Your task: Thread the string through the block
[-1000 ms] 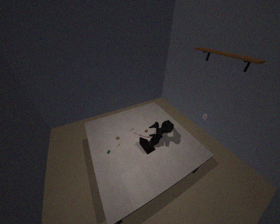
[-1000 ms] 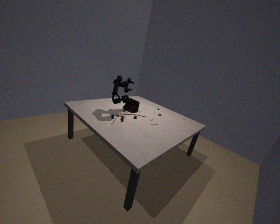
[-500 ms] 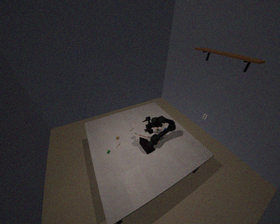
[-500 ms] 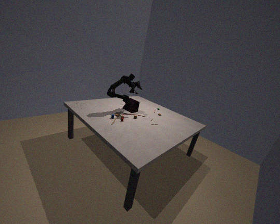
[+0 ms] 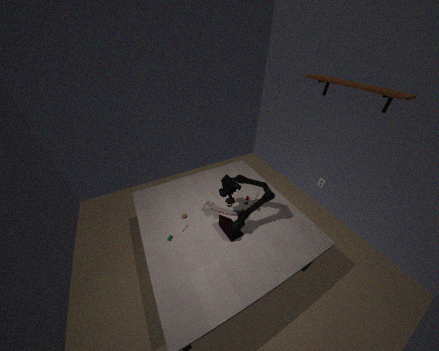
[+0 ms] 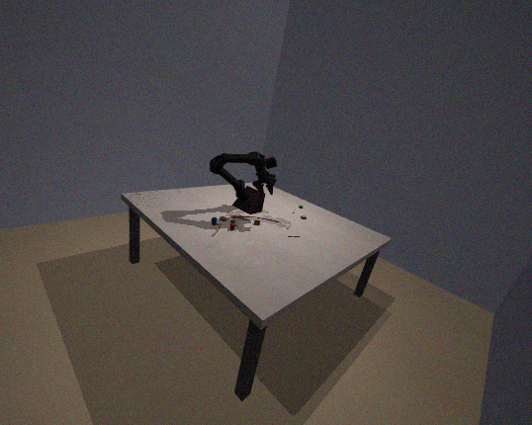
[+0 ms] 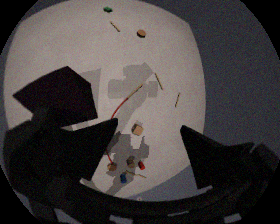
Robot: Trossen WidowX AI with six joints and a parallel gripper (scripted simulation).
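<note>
The wooden block lies 160 mm below my gripper tip, 80 mm to the right of it and 10 mm ahead of it. Round my gripper tip: red object (270 mm to the right, 160 mm below, 20 mm behind); button (220 mm to the right, 170 mm below, 150 mm behind); thin wooden stick (170 mm below, 50 mm to the left, 30 mm ahead).
</note>
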